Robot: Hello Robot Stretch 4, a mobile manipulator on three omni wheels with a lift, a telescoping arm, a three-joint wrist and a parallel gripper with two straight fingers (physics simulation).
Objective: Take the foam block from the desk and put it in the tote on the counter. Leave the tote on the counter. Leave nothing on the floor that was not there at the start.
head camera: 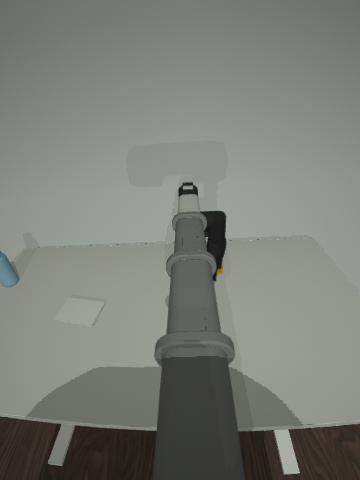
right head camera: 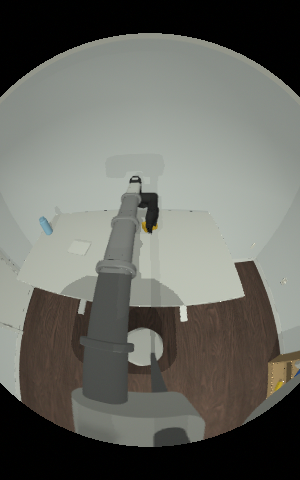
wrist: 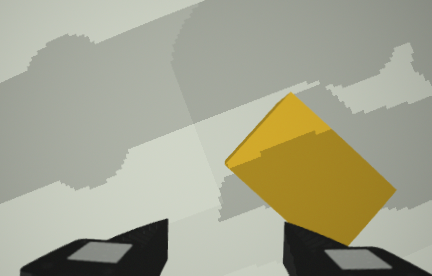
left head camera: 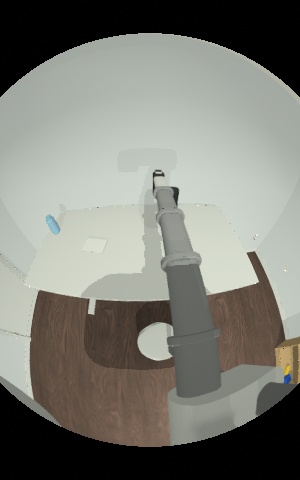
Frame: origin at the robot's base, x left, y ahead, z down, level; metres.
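Seen in the pictures: gripper, fingertip midpoint: [head camera: 215, 274] [right head camera: 151, 228] [wrist: 225, 241]; robot's base, origin of the base link: [right head camera: 142, 345] [left head camera: 157, 340].
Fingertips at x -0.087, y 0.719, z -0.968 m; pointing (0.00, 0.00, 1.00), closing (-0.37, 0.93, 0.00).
Offsets run from my fingertips to a thing's middle. "spot": to the spot under its first point. Level surfaces: height alone.
The foam block, a yellow box shape {dx +0.017, dy +0.063, dz +0.023 m} [wrist: 310, 170] [head camera: 220, 270], lies on the desk {dz +0.045 m} [head camera: 290, 325] [left head camera: 225, 270] [right head camera: 200, 270] [wrist: 165, 175]. In the wrist view it sits ahead of the fingers and to the right, turned at an angle, with its lowest corner partly behind the right fingertip. My gripper [wrist: 225, 241] is open with nothing between its fingers, above the desk. In the right head view the gripper [right head camera: 150, 231] hangs over the block, which shows at both sides of it. The arm hides most of the block in the head view. The tote and the counter cannot be made out.
A blue bottle {dx +0.880, dy +0.029, dz -0.037 m} [head camera: 7, 271] [left head camera: 52, 224] [right head camera: 45, 225] stands at the desk's back left. A flat white square {spot: dx +0.482, dy -0.133, dz +0.036 m} [head camera: 80, 311] [left head camera: 95, 245] [right head camera: 79, 247] lies left of the arm. A round white seat [left head camera: 156, 341] [right head camera: 145, 346] is below the front edge. A wooden box [left head camera: 281, 357] is at lower right.
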